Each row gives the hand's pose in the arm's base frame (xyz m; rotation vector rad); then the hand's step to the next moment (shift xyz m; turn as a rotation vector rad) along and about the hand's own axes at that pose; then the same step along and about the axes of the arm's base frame.
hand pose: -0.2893 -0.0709 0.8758 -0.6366 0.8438 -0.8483
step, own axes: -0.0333 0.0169 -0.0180 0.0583 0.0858 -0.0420
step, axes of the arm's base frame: -0.0216 0.0340 -0.0098 0.0201 -0.0110 -0.1096
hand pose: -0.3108 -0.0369 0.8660 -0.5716 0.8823 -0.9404
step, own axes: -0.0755 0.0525 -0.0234 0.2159 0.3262 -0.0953
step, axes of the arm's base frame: -0.0189 0.0903 -0.0224 0.1290 -0.0335 -0.3799
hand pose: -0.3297 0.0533 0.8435 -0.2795 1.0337 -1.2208
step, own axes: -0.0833 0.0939 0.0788 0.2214 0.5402 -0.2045
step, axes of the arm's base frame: 0.1223 0.0811 0.0209 0.1805 0.0780 -0.5865
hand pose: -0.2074 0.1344 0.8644 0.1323 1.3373 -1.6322
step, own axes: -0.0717 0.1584 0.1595 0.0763 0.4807 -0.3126
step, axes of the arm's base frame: 0.2255 -0.0694 -0.0030 0.1612 0.2457 -0.4983
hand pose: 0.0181 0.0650 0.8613 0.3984 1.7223 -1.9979
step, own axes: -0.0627 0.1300 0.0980 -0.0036 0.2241 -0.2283
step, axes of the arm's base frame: 0.1294 -0.0995 -0.0615 0.1015 0.2019 -0.2265
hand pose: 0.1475 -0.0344 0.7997 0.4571 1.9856 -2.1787
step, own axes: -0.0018 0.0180 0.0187 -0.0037 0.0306 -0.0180
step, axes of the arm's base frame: 0.0052 -0.0206 -0.0150 0.0153 0.0142 -0.0289
